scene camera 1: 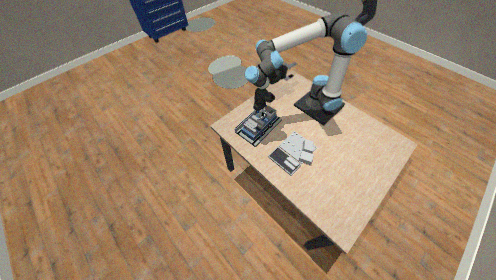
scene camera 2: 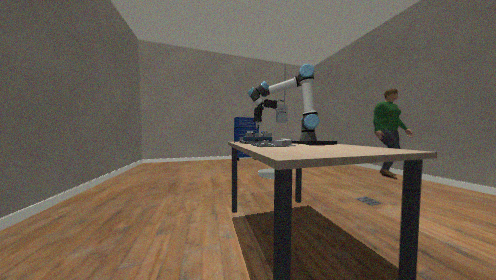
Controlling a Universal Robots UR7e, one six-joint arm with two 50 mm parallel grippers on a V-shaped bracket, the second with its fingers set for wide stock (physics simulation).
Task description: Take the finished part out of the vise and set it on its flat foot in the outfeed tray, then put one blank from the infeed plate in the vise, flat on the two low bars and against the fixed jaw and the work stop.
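Pixels of known places: hand, tool point: (scene camera 1: 261,114) (scene camera 2: 257,126); arm's base, link origin: (scene camera 1: 314,103) (scene camera 2: 308,140).
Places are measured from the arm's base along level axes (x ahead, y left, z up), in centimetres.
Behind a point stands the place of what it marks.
The vise (scene camera 1: 256,128) (scene camera 2: 256,138) @(x 49.4, y -4.6, z 2.3 cm) stands on a base near the table's far left corner. The gripper (scene camera 1: 261,114) (scene camera 2: 258,128) @(x 47.3, y -8.6, z 13.2 cm) points down with its fingertips just above or at the vise's top. Its fingers are too small and dark to tell whether they are open or hold a part, and the finished part cannot be told from the vise. The bracket's second gripper points sideways with its fingers apart. The light infeed plate (scene camera 1: 291,143) @(x 39.2, y 14.1, z -1.5 cm) has small pins and two grey blanks (scene camera 1: 309,145) @(x 33.5, y 23.7, z 2.5 cm) (scene camera 1: 306,158) @(x 41.9, y 28.8, z 2.1 cm) at its right side. The dark outfeed tray (scene camera 1: 280,157) @(x 52.2, y 17.1, z -1.7 cm) adjoins it and holds light pieces (scene camera 1: 291,162) @(x 50.8, y 24.8, z 1.6 cm).
The arm's black base plate (scene camera 1: 305,107) @(x 8.8, y -1.5, z 0.0 cm) stands behind the plate and tray on the wooden table (scene camera 1: 350,175) @(x 27.0, y 52.8, z -2.3 cm) (scene camera 2: 350,153) @(x 21.8, y 65.9, z -2.3 cm). A person in green (scene camera 2: 387,117) is on the floor behind the table at the right. A blue cabinet (scene camera 1: 160,17) (scene camera 2: 244,125) stands by the wall.
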